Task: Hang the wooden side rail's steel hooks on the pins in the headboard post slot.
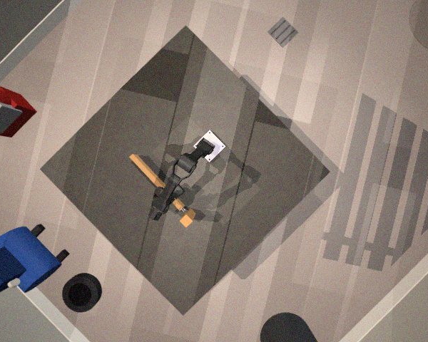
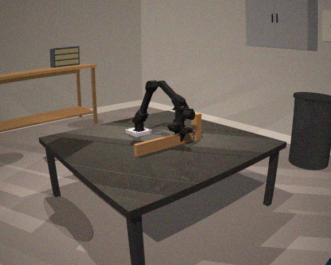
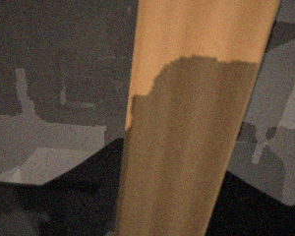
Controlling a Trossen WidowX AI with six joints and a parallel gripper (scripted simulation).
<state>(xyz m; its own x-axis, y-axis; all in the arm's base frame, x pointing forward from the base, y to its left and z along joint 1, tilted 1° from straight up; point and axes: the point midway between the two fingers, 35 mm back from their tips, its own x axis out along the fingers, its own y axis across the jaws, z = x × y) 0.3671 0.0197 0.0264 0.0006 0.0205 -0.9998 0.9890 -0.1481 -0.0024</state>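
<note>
Now: gripper tip 20 mm short of the headboard post, 150 mm to the right of it and 60 mm below it.
</note>
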